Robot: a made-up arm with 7 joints.
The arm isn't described. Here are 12 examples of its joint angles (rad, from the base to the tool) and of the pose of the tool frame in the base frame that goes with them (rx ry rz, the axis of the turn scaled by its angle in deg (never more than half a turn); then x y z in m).
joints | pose
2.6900 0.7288 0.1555 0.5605 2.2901 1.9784 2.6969 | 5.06 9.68 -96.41 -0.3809 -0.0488 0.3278
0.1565 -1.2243 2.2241 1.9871 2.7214 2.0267 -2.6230 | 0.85 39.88 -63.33 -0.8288 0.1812 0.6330
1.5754 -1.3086 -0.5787 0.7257 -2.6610 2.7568 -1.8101 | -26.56 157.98 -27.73 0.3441 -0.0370 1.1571
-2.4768 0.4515 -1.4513 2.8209 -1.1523 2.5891 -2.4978 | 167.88 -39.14 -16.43 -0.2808 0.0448 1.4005
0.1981 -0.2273 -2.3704 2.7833 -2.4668 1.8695 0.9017 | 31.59 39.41 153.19 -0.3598 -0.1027 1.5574
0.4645 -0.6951 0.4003 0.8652 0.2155 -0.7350 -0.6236 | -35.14 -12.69 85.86 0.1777 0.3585 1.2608
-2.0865 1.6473 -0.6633 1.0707 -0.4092 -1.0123 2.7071 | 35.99 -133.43 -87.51 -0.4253 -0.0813 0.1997
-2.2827 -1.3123 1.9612 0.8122 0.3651 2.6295 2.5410 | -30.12 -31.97 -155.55 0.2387 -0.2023 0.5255
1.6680 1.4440 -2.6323 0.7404 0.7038 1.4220 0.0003 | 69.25 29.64 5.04 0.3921 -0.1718 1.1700
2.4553 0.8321 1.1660 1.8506 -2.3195 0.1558 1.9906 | 16.59 -40.45 -95.61 -0.7468 -0.2519 0.9250
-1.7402 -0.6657 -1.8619 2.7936 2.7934 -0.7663 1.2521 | -101.91 -42.24 130.97 -0.2203 0.6014 1.1451
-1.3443 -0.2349 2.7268 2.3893 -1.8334 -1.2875 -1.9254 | -87.47 -108.57 -64.51 -0.1492 0.4978 1.2389
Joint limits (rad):
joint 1: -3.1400..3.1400
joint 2: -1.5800..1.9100
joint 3: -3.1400..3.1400
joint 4: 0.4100..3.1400
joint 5: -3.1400..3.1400
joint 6: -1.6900..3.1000
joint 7: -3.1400..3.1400
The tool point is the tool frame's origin. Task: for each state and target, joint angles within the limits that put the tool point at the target. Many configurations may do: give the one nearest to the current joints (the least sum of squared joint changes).
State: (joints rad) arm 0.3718 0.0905 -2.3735 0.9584 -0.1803 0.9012 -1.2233
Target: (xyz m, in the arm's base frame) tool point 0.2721 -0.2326 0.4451
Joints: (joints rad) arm 0.9637 -0.4436 -2.0036 0.4100 -0.1432 1.3422 -1.2125
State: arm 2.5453 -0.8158 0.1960 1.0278 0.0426 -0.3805 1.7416
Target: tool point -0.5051 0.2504 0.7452
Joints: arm 2.4992 -0.0915 0.2296 0.4100 0.1667 -0.5601 1.7936
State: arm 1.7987 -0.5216 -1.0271 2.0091 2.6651 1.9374 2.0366
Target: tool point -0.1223 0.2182 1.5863
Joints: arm 2.2085 -0.2646 -0.2624 2.0958 2.5012 1.9497 2.0452
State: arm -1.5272 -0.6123 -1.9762 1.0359 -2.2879 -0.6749 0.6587
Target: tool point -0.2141 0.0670 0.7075
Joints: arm -2.0452 -0.7118 -1.7779 0.4100 -2.6141 -1.4034 0.7479
